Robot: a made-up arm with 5 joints.
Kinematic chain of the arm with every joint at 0, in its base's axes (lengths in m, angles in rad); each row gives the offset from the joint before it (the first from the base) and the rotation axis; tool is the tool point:
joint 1: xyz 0 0 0.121 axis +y
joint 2: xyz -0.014 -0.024 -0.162 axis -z
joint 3: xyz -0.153 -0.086 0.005 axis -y
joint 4: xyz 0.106 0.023 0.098 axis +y
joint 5: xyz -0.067 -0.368 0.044 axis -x
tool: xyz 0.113 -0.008 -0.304
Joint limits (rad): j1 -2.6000..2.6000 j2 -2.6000..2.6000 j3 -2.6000..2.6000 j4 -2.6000..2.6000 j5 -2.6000..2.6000
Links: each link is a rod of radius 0.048 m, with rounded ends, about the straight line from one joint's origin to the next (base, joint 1, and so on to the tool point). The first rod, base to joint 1, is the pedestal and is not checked.
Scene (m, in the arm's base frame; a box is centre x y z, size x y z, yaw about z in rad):
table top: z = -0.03
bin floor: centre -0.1 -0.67 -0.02 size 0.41 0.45 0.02 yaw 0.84
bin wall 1: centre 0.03 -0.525 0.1 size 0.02 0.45 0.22 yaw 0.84
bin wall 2: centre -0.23 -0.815 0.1 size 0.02 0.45 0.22 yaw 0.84
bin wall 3: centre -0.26 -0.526 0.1 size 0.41 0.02 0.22 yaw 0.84
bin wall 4: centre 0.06 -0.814 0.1 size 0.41 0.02 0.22 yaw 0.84
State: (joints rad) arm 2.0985 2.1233 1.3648 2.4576 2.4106
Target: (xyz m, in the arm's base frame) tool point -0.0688 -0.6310 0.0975
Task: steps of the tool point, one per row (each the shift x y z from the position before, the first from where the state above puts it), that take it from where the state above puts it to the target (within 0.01 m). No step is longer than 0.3 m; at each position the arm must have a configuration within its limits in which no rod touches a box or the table.
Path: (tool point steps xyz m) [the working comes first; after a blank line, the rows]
Joints at the target: 1.6094 -0.1741 1.8420 0.4282 0.5820
Straight joint move there: clear.

1: 0.0426 -0.0775 0.0790
2: -0.0111 -0.1085 0.0908
3: -0.0652 -0.1540 0.0728
4: -0.1082 -0.1924 0.0099
5: -0.1241 -0.1956 -0.0875
6: -0.1025 -0.1482 -0.1850
7: -0.0489 -0.0609 -0.2401
8: 0.0166 0.0334 -0.2283

